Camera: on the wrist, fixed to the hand. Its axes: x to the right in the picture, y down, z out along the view.
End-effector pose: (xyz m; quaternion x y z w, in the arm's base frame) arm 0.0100 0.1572 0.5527 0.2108 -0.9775 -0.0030 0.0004
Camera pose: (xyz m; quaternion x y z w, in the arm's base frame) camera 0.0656 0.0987 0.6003 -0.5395 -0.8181 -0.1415 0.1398
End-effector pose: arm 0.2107 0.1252 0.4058 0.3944 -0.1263 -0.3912 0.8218
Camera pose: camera 0.1766 0.1423 0.3202 0.0873 -0.2119 0.3273 0.9167
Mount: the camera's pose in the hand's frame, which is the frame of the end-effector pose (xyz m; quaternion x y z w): -0.0266 -0.0759 -0.0480 -0.1656 0.1049 0.7002 0.6865
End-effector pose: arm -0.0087 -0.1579 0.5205 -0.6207 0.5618 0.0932 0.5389
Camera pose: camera 0.0190 -0.1953 0.6018 -0.1318 0.8614 0.4692 0.1430
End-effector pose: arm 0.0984 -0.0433 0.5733 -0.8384 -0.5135 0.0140 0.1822
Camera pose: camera 0.0310 -0.0495 0.6380 -0.9668 0.2513 -0.0358 0.0303
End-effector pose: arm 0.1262 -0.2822 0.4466 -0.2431 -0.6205 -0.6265 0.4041
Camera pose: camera 0.0891 -0.3309 0.3757 -0.6026 -0.1096 -0.2754 0.7410
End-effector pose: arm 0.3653 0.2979 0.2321 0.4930 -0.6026 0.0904 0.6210
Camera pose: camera 0.4437 0.3076 0.1818 -0.1958 -0.7087 0.4488 0.5079
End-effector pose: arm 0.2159 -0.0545 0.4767 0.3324 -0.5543 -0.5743 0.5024
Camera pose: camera 0.2524 -0.0529 0.3905 -0.1829 -0.4655 -0.0994 0.8602
